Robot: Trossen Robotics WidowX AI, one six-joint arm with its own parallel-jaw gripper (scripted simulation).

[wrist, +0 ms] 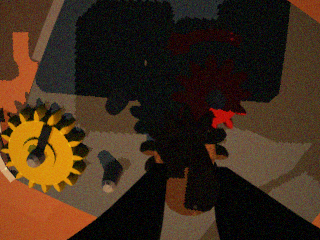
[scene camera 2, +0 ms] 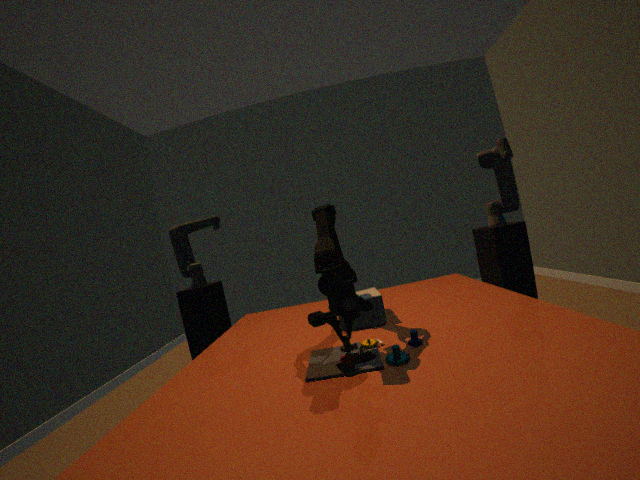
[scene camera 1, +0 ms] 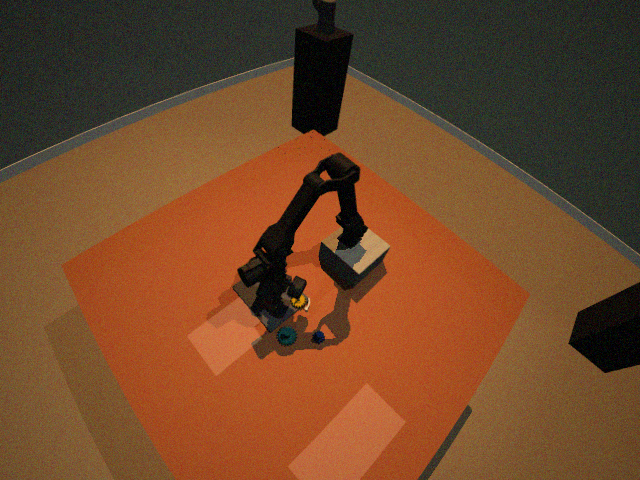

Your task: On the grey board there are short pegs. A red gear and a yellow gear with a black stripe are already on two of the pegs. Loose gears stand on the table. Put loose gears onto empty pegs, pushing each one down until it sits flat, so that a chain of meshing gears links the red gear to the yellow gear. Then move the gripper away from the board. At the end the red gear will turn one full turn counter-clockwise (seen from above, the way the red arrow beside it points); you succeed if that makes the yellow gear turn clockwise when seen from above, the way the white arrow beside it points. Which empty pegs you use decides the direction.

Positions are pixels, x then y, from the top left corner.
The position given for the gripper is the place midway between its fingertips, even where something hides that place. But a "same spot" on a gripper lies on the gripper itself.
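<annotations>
There's a grey board, where point(wrist: 87, 57) and point(scene camera 2: 370, 354) are the same spot. On the gripper, point(scene camera 1: 270, 289) and point(scene camera 2: 350, 301) are the same spot as well. So the gripper is visible in scene camera 1 and scene camera 2, and it's there in the wrist view point(189, 175) too.
</annotations>
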